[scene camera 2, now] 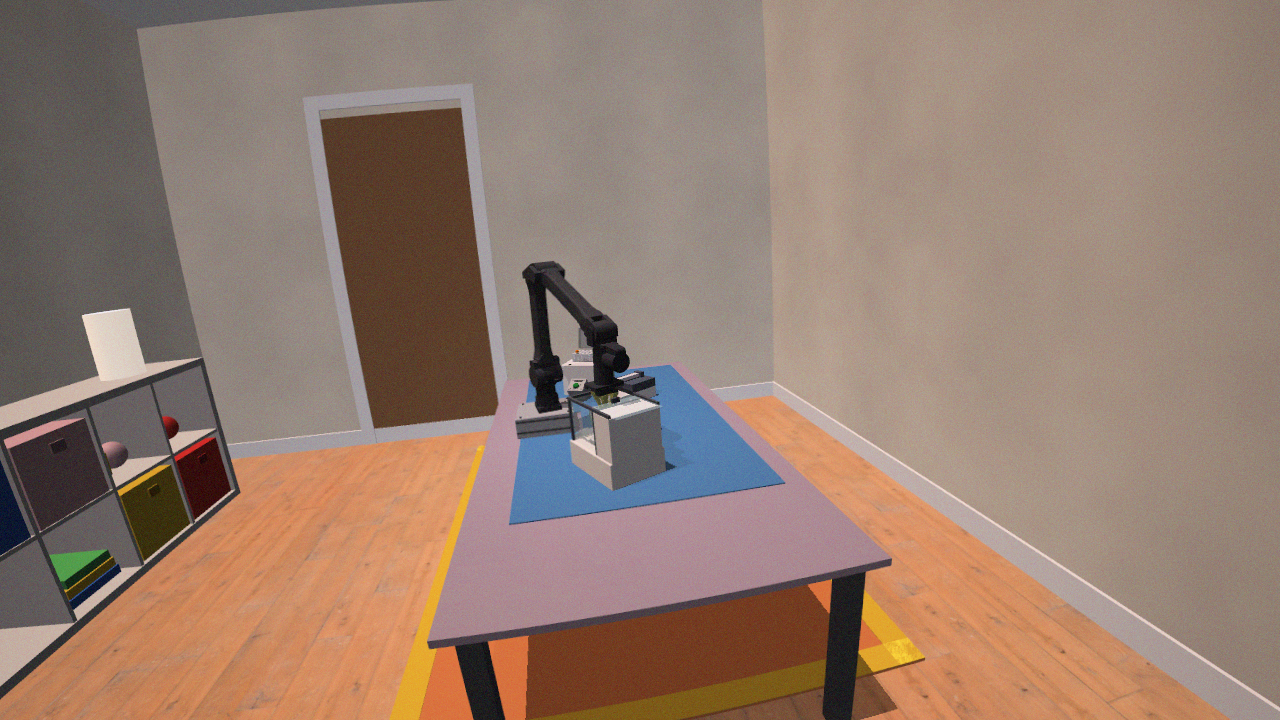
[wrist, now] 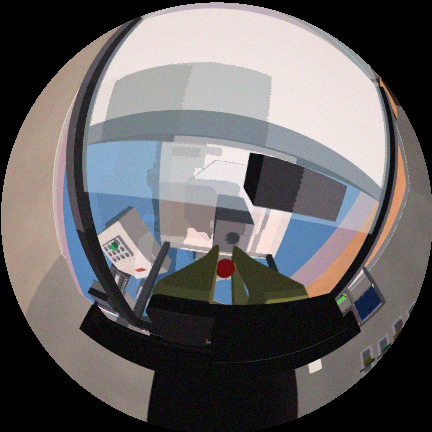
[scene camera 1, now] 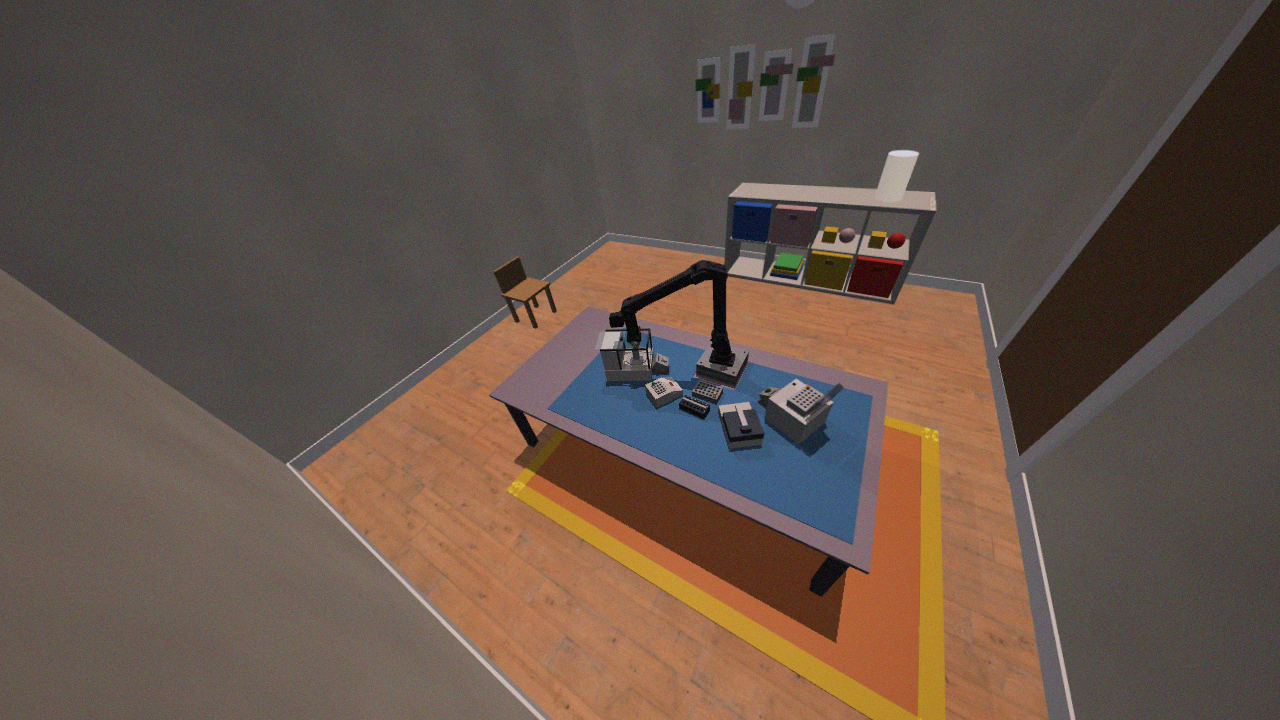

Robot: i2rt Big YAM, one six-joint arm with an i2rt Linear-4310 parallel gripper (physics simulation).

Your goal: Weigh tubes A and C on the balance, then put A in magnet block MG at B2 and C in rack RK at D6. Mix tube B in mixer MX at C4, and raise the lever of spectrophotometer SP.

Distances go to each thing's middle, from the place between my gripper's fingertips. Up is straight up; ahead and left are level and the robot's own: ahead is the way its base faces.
I see the balance (scene camera 2: 619,443) 10 mm ahead of my hand, 60 mm to the right of it and 40 mm below it.
